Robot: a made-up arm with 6 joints.
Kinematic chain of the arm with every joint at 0, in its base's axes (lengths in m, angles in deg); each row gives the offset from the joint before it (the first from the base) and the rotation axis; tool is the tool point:
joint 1: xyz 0 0 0.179 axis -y
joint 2: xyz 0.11 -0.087 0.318 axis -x
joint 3: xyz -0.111 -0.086 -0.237 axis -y
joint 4: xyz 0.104 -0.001 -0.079 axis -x
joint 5: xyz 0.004 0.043 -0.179 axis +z
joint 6: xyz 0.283 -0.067 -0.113 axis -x
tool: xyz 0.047 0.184 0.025
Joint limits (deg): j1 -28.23..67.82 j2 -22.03..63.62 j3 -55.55..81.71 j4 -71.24..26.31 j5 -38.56..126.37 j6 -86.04..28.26
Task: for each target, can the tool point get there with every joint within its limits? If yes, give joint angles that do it. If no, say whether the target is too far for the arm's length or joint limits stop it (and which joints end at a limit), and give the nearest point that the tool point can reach.
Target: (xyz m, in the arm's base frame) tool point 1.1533 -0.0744 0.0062
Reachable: no: joint limits stop it (at a limit: joint 1, joint 2, joint 4, joint 6) | nearest point 0.7075 -0.1842 0.1844 | short by 0.492 m
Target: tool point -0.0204 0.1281 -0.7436
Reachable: no: joint limits stop it (at a limit: joint 1, joint 4, joint 6) | nearest point 0.0009 0.0660 -0.3812 | short by 0.368 m
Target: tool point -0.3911 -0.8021 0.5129
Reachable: no: joint limits stop it (at a limit: joint 1, joint 2, joint 5, joint 6) | nearest point -0.2975 -0.7142 0.4581 | short by 0.140 m
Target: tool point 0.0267 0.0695 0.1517
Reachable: yes | joints -3.47 24.29 -43.15 -30.12 110.99 -74.67
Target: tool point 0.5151 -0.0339 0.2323
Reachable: yes | joints -7.50 -5.15 36.95 11.90 8.26 -34.58
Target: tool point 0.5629 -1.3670 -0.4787
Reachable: no: too far | nearest point 0.3071 -0.7792 -0.0124 | short by 0.793 m
